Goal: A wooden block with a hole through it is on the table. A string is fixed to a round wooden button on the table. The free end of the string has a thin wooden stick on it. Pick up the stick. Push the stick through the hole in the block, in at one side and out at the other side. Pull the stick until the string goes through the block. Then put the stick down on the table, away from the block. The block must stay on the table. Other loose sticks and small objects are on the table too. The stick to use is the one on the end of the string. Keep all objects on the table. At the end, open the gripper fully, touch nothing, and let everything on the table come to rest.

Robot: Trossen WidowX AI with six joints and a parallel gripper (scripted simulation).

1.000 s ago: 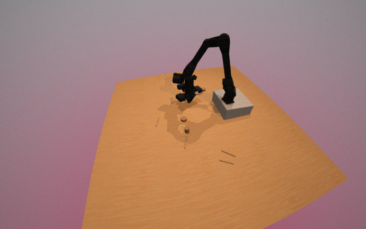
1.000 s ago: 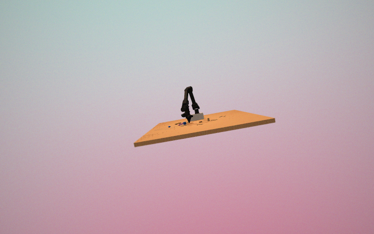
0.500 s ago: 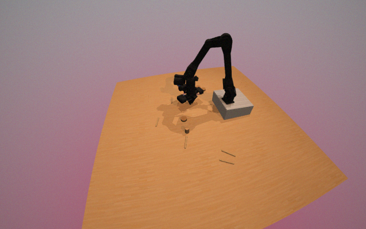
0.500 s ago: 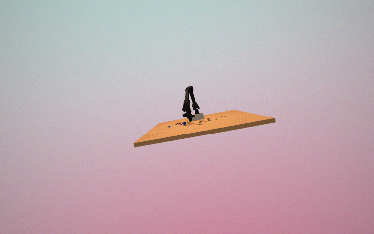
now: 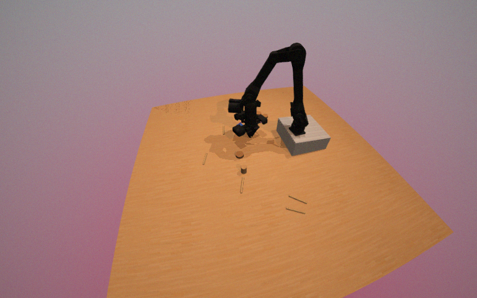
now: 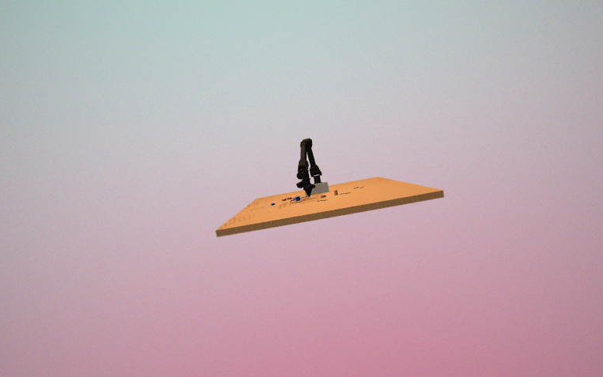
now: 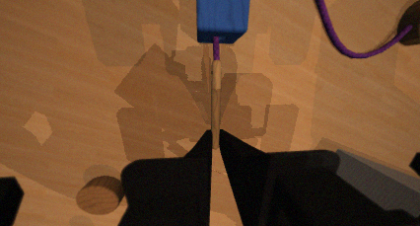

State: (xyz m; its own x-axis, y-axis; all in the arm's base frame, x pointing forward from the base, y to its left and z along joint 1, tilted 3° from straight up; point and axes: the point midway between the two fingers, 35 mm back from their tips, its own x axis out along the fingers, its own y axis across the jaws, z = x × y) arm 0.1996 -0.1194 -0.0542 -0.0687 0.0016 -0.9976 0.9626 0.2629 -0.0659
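Now: the blue block 9 cm to the right of my gripper tip, 2 cm ahead of it and 1 cm above it. Also, from my gripper tip: small wooden cylinder: 20 cm to the left, 11 cm ahead, 1 cm above; thin stick: 4 cm to the right, 1 cm ahead, 1 cm above.
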